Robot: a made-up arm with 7 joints. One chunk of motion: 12 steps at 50 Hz.
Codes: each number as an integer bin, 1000 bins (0 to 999) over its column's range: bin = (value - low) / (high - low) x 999, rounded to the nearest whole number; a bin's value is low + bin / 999 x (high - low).
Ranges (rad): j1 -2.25..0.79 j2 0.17..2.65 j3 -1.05..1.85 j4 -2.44..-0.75 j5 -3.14..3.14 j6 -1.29..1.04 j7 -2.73..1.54
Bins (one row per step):
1: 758 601 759 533 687 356 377
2: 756 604 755 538 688 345 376
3: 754 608 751 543 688 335 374
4: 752 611 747 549 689 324 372
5: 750 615 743 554 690 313 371
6: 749 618 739 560 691 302 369
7: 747 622 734 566 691 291 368
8: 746 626 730 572 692 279 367
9: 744 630 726 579 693 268 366
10: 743 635 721 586 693 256 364
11: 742 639 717 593 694 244 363
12: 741 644 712 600 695 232 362
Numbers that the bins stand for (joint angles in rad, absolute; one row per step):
1: 0.0566 1.6620 1.1533 -1.5383 1.1787 -0.4597 -1.1186
2: 0.0505 1.6694 1.1417 -1.5299 1.1850 -0.4853 -1.1229
3: 0.0445 1.6793 1.1301 -1.5214 1.1850 -0.5087 -1.1314
4: 0.0384 1.6868 1.1185 -1.5113 1.1913 -0.5343 -1.1400
5: 0.0323 1.6967 1.1069 -1.5028 1.1975 -0.5600 -1.1442
6: 0.0292 1.7042 1.0952 -1.4927 1.2038 -0.5856 -1.1528
7: 0.0232 1.7141 1.0807 -1.4825 1.2038 -0.6113 -1.1571
8: 0.0201 1.7240 1.0691 -1.4724 1.2101 -0.6393 -1.1613
9: 0.0140 1.7340 1.0575 -1.4605 1.2164 -0.6649 -1.1656
10: 0.0110 1.7464 1.0430 -1.4487 1.2164 -0.6929 -1.1742
11: 0.0079 1.7563 1.0314 -1.4368 1.2227 -0.7209 -1.1784
12: 0.0049 1.7687 1.0169 -1.4250 1.2290 -0.7489 -1.1827

